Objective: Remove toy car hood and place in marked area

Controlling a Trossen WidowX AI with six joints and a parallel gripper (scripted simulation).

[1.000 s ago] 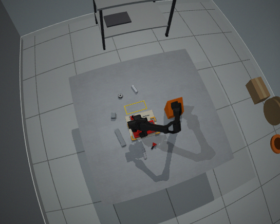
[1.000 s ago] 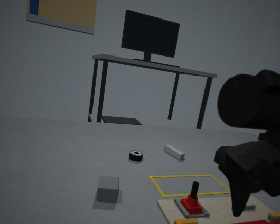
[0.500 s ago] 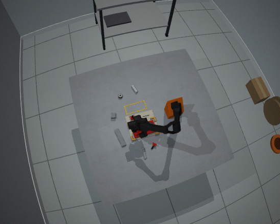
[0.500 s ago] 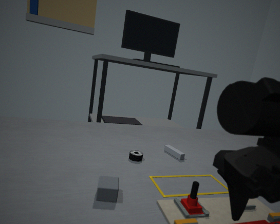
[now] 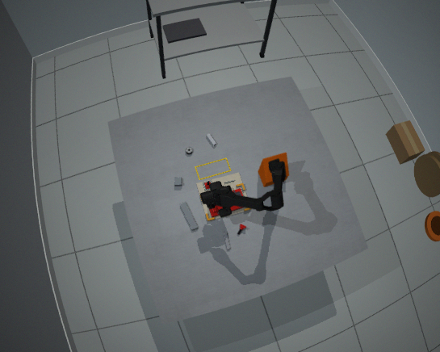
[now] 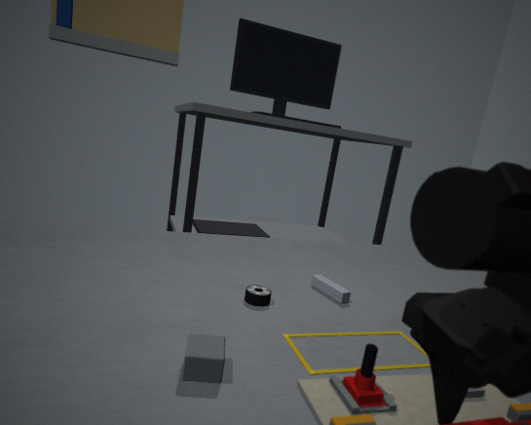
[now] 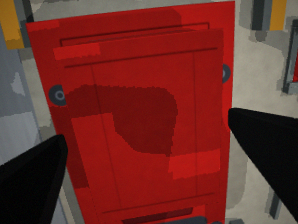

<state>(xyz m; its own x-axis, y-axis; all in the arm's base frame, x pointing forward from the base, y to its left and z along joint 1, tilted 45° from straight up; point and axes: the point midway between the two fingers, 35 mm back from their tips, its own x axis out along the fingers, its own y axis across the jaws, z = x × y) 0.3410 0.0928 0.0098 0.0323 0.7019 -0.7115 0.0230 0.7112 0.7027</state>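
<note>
My gripper tip is now right at the red hood. Also, from my gripper tip: black wheel 50 mm ahead, 360 mm to the right, 30 mm below; then long grey bar 180 mm ahead, 30 mm below.
</note>
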